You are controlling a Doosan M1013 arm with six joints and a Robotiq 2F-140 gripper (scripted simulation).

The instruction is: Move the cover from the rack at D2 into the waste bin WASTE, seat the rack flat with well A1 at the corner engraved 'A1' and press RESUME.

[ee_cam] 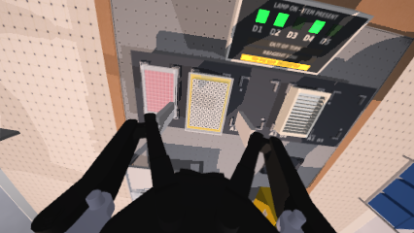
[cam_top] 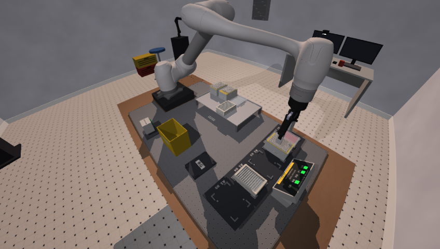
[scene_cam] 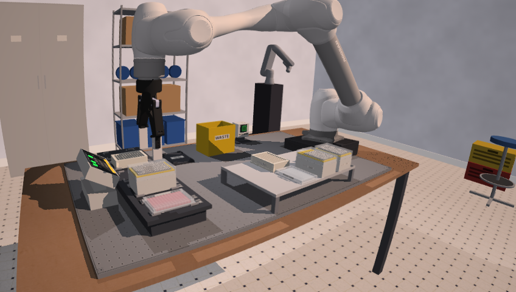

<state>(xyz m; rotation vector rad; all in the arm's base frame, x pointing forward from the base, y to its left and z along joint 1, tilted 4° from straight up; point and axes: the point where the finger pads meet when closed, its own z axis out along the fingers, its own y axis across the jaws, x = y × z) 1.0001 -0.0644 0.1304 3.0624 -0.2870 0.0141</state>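
Now: hand 10 mm past the tip rack, 10 mm to the left of it and 90 mm above it. Also, from my hand: reservoir (50 mm behind, 250 mm to the right, 120 mm below); pink plate (20 mm ahead, 120 mm to the left, 120 mm below); shelf (470 mm behind, 210 mm to the left, 130 mm below).
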